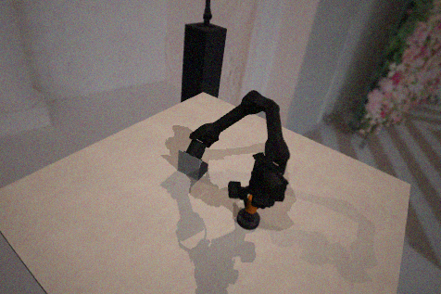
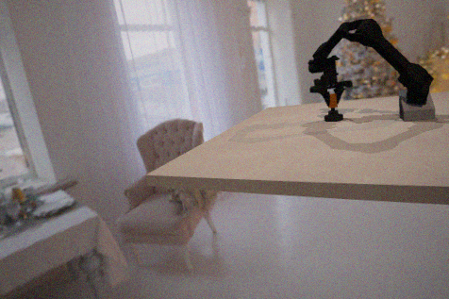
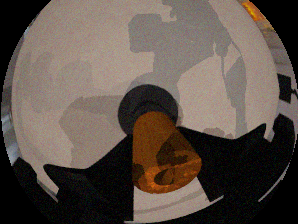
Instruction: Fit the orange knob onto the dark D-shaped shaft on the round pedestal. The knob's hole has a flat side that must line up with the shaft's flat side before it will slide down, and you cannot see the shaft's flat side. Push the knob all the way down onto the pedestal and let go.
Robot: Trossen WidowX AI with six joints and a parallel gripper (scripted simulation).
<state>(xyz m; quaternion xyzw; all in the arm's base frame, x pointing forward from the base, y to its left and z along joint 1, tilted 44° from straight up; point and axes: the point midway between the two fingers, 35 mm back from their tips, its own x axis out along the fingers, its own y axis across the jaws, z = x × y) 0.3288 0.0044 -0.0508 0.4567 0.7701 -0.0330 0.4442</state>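
Right now my gripper tip is 2 cm below the orange knob. Also, from my gripper tip: dark round pedestal (4 cm below).
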